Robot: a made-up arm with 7 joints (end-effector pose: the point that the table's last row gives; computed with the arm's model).
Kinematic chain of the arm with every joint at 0, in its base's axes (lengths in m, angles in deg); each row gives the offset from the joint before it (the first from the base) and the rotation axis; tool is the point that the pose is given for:
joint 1: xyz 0 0.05 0 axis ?
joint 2: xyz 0 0.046 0 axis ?
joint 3: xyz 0 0 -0.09 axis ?
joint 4: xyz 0 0 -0.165 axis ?
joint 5: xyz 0 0 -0.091 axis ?
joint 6: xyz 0 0 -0.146 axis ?
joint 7: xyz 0 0 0 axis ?
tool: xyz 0 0 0
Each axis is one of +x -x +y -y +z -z.
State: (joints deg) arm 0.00 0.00 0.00 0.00 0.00 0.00 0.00
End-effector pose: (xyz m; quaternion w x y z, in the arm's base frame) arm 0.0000 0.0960 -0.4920 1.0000 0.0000 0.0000 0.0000
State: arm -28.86 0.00 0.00 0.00 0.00 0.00 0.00
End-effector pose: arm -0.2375 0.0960 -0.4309 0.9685 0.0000 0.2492 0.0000
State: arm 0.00 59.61 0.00 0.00 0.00 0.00 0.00
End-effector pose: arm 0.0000 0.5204 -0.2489 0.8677 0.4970 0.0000 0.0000
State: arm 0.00 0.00 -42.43 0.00 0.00 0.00 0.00
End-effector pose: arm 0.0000 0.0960 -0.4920 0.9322 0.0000 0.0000 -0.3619
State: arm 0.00 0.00 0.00 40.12 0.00 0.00 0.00
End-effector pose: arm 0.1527 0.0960 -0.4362 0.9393 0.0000 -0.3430 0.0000
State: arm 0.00 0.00 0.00 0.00 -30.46 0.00 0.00
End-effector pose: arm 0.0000 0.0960 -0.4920 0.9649 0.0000 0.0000 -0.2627
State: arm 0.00 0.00 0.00 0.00 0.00 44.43 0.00
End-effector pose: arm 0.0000 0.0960 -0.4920 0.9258 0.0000 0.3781 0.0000
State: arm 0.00 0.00 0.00 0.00 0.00 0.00 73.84
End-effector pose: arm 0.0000 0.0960 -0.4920 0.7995 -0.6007 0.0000 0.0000
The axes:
joint 1: -y
joint 2: +x
joint 3: +z
joint 4: -y
joint 5: +z
joint 6: +y
joint 7: -x

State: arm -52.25 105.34 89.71 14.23 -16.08 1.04 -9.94
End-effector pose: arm 0.1460 0.5480 0.1127 0.5252 0.8023 -0.2836 -0.0027
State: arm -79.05 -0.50 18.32 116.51 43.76 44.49 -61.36
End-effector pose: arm -0.1088 0.1614 -0.2261 0.8612 0.3958 0.1666 0.2717
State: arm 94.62 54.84 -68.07 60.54 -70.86 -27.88 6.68
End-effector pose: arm 0.3631 0.2895 0.1067 0.0987 0.6435 -0.2250 -0.7250
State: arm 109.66 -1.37 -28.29 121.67 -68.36 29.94 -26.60
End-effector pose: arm 0.0610 -0.0027 0.2104 0.3696 -0.3589 0.7848 -0.3446
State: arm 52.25 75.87 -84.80 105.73 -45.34 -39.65 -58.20
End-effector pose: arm 0.2237 0.2255 -0.1470 0.0414 0.0717 -0.8198 -0.5667
